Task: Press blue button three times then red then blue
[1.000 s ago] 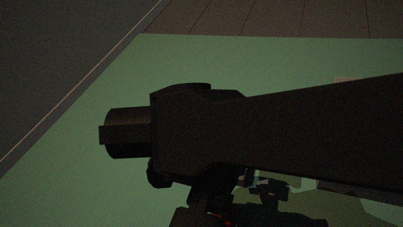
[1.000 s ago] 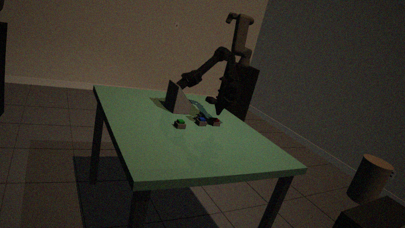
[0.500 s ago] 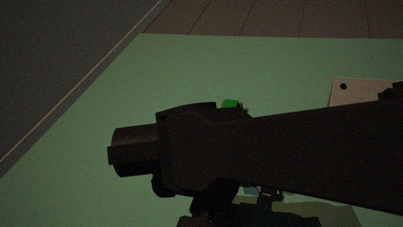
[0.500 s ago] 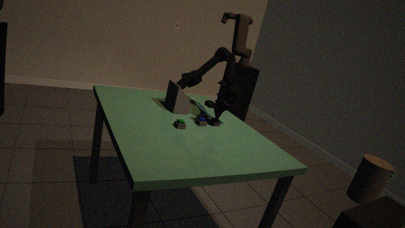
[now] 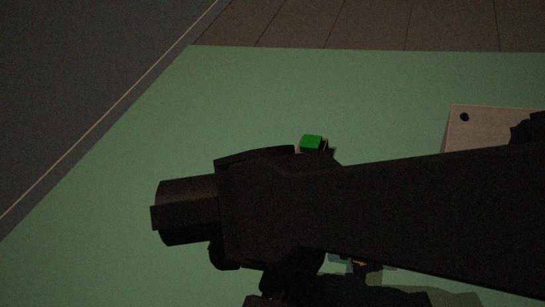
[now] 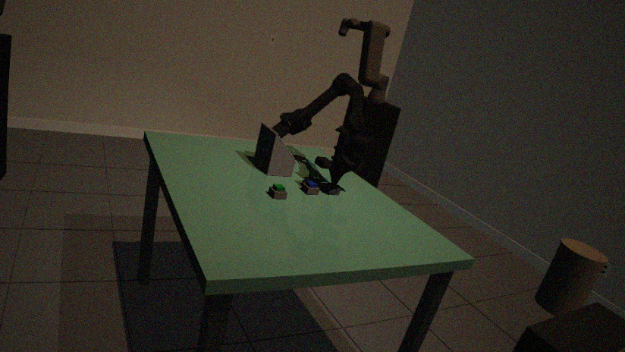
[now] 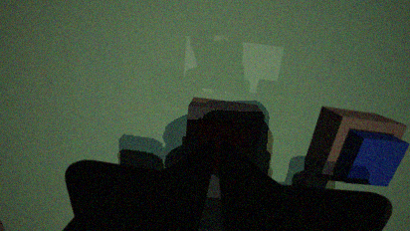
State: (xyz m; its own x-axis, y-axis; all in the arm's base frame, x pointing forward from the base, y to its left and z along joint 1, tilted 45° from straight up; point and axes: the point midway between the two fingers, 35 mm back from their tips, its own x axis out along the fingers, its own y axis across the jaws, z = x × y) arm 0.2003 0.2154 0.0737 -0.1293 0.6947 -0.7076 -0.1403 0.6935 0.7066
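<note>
Right now my gripper tip is 1 cm above the red button. Also, from my gripper tip: block (5 cm behind, 8 cm to the right, 2 cm below); blue button (2 cm ahead, 10 cm to the right); green button (9 cm ahead, 25 cm to the right).
</note>
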